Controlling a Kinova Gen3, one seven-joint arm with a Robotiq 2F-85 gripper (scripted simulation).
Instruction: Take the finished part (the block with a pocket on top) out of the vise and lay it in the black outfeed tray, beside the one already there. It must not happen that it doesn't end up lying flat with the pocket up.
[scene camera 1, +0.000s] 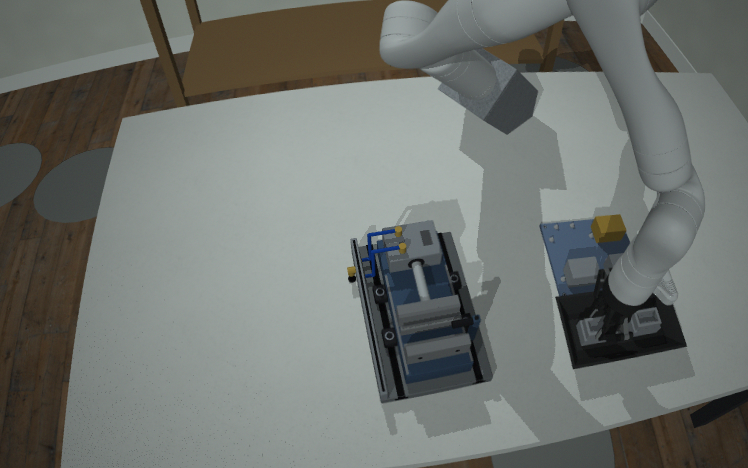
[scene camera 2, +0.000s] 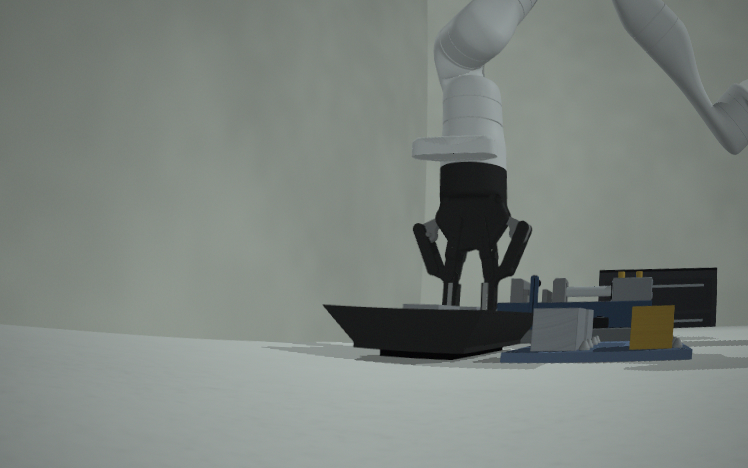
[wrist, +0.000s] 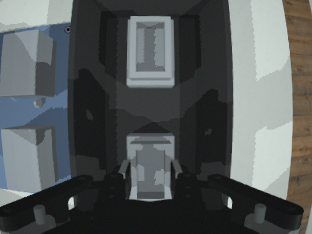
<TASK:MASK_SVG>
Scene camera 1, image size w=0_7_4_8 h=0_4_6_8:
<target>gripper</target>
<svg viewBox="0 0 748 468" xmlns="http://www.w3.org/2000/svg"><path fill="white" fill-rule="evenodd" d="M599 269L593 293L597 302L590 318L601 317L605 313L606 315L603 319L604 324L595 335L595 339L599 341L606 340L607 342L633 339L633 332L629 332L628 323L631 321L632 315L647 300L637 306L622 303L613 295L609 287L608 278L612 268Z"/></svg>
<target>yellow block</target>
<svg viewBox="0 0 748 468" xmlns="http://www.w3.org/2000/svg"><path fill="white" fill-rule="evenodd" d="M620 214L595 216L591 230L596 243L621 241L627 230Z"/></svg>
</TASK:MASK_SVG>
